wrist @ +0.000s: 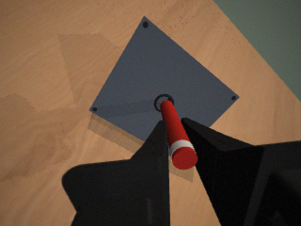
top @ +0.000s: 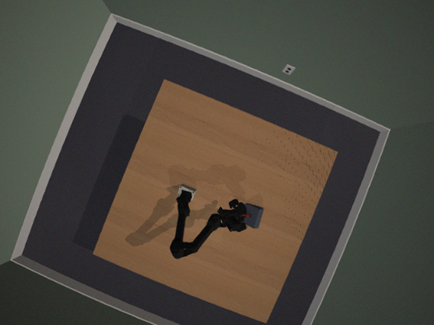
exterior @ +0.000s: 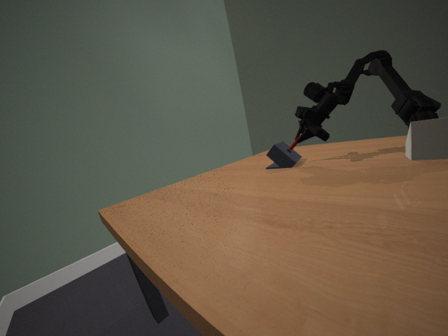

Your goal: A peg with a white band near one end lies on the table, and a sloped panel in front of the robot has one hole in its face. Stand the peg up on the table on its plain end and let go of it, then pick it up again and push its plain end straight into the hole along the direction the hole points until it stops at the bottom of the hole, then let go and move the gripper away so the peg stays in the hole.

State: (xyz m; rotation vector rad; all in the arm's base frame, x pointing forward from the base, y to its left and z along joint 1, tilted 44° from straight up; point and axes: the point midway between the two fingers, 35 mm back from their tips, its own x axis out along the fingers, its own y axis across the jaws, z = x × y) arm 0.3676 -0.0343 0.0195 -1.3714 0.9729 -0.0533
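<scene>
Right now my gripper tip is 5 cm short of the dark sloped panel and 5 cm above it. Round my gripper tip: red peg: 1 cm behind, 1 cm above.
</scene>
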